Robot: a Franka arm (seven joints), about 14 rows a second.
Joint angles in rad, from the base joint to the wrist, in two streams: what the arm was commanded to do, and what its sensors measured. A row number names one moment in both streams.
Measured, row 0:
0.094, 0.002, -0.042, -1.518, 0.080, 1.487, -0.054
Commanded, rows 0 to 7:
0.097, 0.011, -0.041, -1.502, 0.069, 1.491, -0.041
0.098, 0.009, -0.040, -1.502, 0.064, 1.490, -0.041
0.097, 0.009, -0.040, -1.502, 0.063, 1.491, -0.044
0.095, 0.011, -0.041, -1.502, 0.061, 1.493, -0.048
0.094, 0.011, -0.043, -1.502, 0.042, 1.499, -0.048
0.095, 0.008, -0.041, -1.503, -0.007, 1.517, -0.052
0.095, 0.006, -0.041, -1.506, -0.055, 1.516, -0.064
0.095, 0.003, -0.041, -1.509, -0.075, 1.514, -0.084
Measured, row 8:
0.094, 0.002, -0.043, -1.518, -0.022, 1.507, -0.060
